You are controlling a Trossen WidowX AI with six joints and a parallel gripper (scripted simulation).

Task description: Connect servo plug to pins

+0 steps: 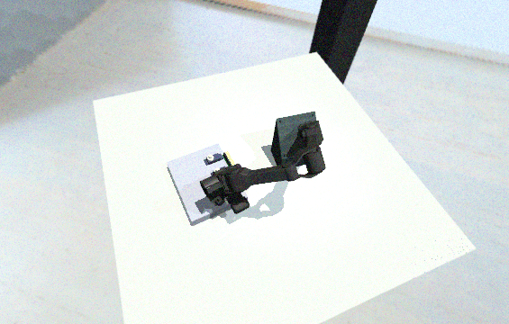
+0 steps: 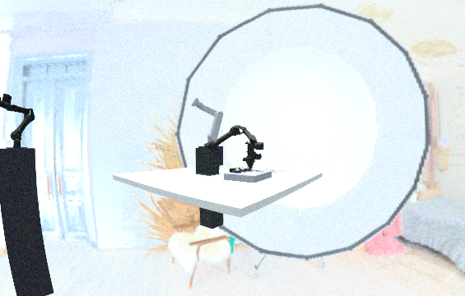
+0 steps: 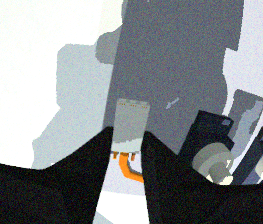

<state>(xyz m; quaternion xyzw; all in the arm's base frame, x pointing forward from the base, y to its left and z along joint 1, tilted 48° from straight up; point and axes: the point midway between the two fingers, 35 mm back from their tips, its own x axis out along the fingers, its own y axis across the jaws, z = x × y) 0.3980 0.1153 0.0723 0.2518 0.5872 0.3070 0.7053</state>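
The green marked band is 7 cm to the right of my gripper tip, 6 cm behind it and 2 cm above it. Also, from my gripper tip: pale grey holder 13 cm to the right, 10 cm ahead, 3 cm below.
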